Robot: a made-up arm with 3 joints. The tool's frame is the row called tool. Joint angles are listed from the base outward. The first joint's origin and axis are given. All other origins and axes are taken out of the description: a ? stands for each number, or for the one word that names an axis. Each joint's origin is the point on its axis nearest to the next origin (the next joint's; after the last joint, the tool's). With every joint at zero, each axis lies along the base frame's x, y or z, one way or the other. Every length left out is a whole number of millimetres.
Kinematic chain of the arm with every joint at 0, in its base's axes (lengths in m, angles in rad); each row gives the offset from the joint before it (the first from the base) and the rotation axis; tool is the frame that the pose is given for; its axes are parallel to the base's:
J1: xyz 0.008 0 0.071 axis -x
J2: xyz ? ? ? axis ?
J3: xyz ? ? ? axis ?
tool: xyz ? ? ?
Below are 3 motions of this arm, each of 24 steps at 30 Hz.
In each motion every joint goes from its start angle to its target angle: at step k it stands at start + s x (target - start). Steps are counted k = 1, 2, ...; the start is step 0. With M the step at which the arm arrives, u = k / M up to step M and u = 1 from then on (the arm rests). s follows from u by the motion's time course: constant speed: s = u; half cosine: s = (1 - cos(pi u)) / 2; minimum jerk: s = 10 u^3 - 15 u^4 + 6 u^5.
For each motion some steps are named. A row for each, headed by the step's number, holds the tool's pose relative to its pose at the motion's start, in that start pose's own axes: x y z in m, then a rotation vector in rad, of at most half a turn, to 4 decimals.
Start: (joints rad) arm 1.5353 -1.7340 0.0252
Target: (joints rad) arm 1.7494 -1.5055 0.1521
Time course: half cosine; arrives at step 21
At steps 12, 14, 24:
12: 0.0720 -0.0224 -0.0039 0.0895 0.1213 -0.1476
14: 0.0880 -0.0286 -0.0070 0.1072 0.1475 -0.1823
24: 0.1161 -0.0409 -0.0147 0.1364 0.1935 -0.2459

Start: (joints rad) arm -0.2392 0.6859 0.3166
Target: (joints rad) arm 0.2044 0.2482 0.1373
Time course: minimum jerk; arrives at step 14
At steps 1, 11, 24:
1: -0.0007 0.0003 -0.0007 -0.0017 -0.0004 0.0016
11: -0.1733 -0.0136 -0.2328 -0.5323 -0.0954 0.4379
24: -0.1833 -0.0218 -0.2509 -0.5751 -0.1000 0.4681

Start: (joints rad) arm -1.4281 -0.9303 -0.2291
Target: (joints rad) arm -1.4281 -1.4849 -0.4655
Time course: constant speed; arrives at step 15
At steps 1, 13, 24:
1: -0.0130 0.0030 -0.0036 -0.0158 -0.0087 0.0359
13: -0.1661 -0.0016 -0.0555 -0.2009 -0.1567 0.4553
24: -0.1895 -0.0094 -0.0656 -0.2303 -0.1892 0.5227

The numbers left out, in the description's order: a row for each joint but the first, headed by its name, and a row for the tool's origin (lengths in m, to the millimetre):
J2: xyz 0 0.11 0.136, axis -z
J3: xyz 0.072 0.085 0, axis +x
tool: xyz 0 0.262 0.045

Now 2 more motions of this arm.
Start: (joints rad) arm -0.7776 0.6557 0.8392
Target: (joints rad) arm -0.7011 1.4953 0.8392
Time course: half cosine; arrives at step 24
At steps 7, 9, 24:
7: 0.0328 -0.0094 0.0057 -0.0111 -0.1289 -0.1022
9: 0.0505 -0.0163 0.0113 -0.0167 -0.2040 -0.1607
24: 0.1280 -0.0755 0.0762 -0.0374 -0.6708 -0.5090

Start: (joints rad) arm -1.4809 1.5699 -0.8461
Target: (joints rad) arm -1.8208 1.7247 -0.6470
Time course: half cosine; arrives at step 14
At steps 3, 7, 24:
3: 0.0041 -0.0028 0.0056 0.0214 0.0374 0.0162
7: 0.0223 -0.0120 0.0227 0.0928 0.1741 0.0674
24: 0.0527 -0.0208 0.0369 0.1708 0.3536 0.1180

